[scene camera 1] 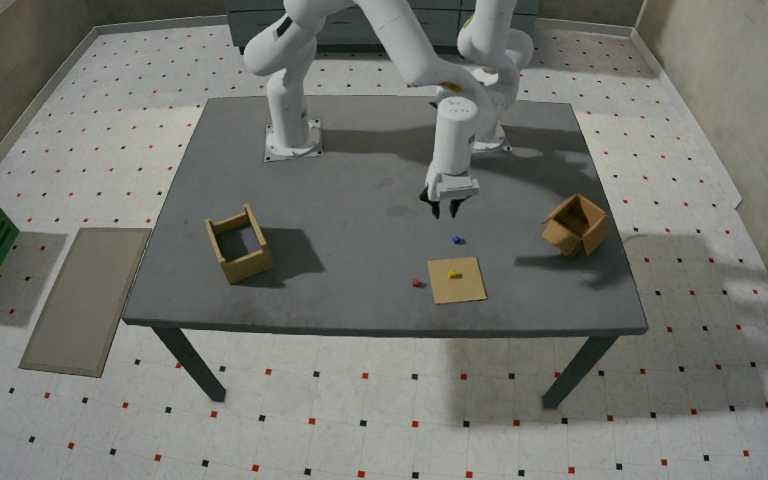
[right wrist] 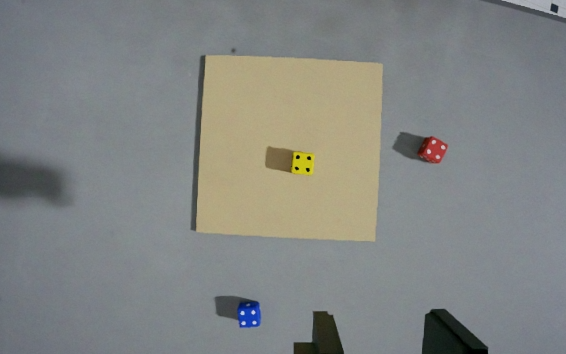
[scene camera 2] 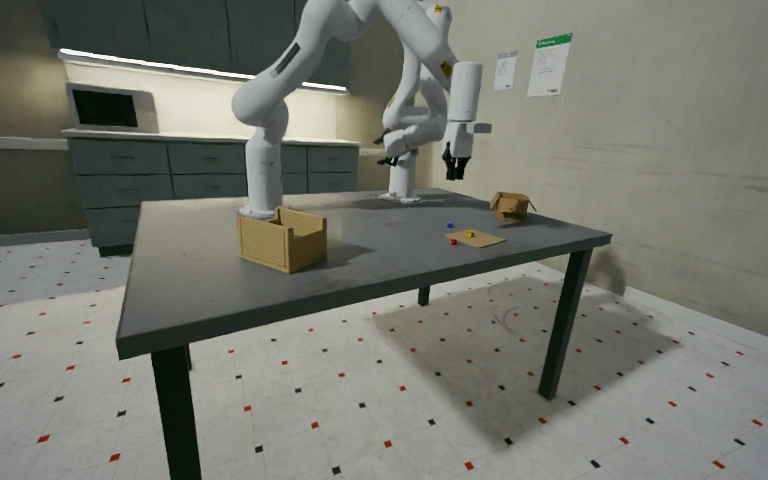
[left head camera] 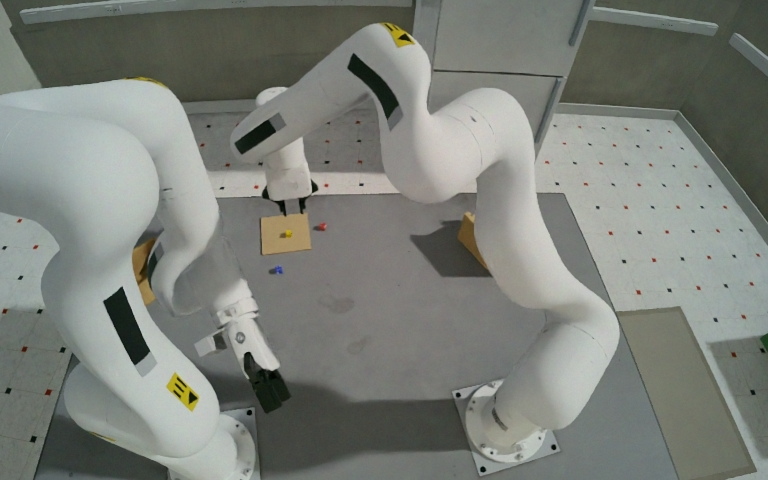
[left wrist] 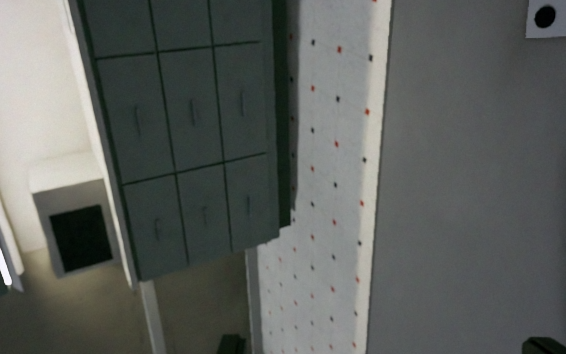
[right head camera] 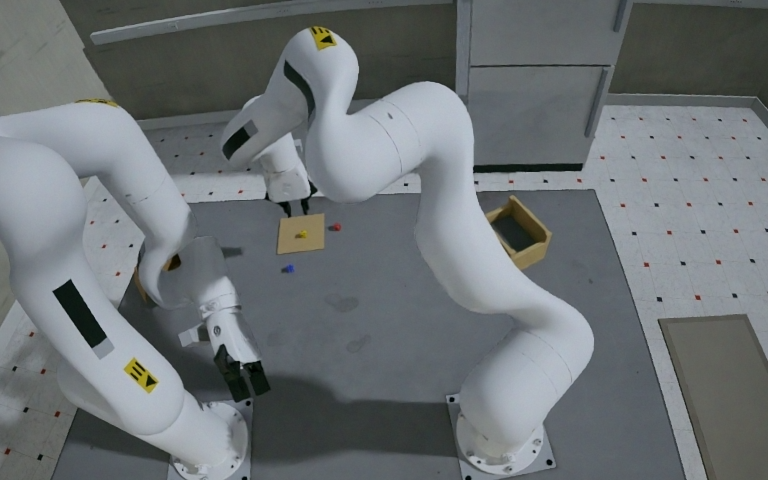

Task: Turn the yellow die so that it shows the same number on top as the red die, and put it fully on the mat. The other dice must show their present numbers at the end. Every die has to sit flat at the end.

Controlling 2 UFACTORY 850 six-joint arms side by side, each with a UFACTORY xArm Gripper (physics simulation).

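The yellow die (left head camera: 288, 233) (right head camera: 303, 234) (scene camera 1: 451, 274) (scene camera 2: 470, 233) (right wrist: 303, 163) sits flat, fully on the tan mat (left head camera: 271, 243) (right head camera: 288, 245) (scene camera 1: 458, 294) (scene camera 2: 487, 241) (right wrist: 250, 100), four pips on top. The red die (left head camera: 322, 226) (right head camera: 336, 226) (scene camera 1: 416, 283) (scene camera 2: 453, 241) (right wrist: 433, 149) lies beside the mat, four on top. The blue die (left head camera: 278, 270) (right head camera: 289, 268) (scene camera 1: 456, 240) (scene camera 2: 449, 225) (right wrist: 249, 314) also shows four. My right gripper (left head camera: 293, 212) (right head camera: 297, 213) (scene camera 1: 444, 216) (scene camera 2: 454, 177) (right wrist: 382, 332) is open and empty, high above the table. My left gripper (left head camera: 276, 399) (right head camera: 250, 390) (left wrist: 387, 346) is open and empty, away from the dice.
A wooden open box (right head camera: 531, 257) (scene camera 1: 249, 267) (scene camera 2: 263, 243) stands at the left of the table in the scene views. A cardboard box (scene camera 1: 560, 238) (scene camera 2: 511, 206) with open flaps stands at the right there. The right arm reaches over the table.
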